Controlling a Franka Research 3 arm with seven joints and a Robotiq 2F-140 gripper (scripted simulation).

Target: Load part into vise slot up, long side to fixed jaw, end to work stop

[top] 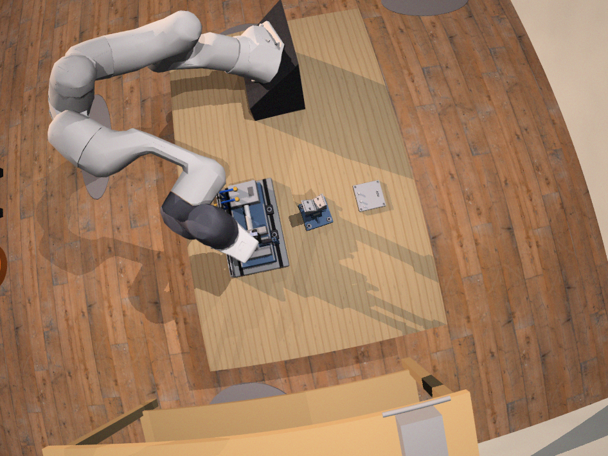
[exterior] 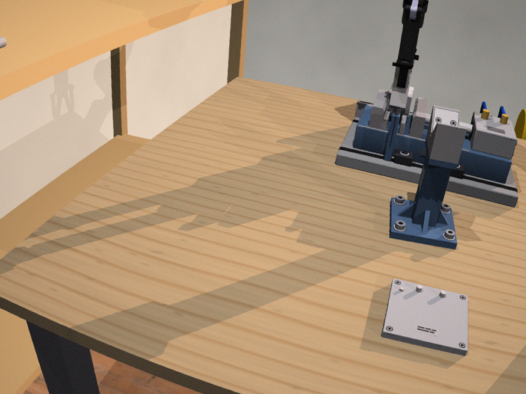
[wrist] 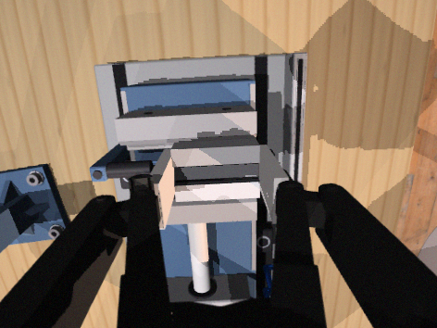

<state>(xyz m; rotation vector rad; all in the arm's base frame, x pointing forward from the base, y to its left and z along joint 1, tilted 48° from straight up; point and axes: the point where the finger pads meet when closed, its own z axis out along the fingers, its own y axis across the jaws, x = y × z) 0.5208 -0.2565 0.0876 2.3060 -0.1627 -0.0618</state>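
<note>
Now: the part 20 mm below my hand. Round my hand: work stop 70 mm to the left, 30 mm below; moving jaw 40 mm behind, 20 mm to the left, 50 mm below; fixed jaw 30 mm ahead, 20 mm to the left, 50 mm below.
</note>
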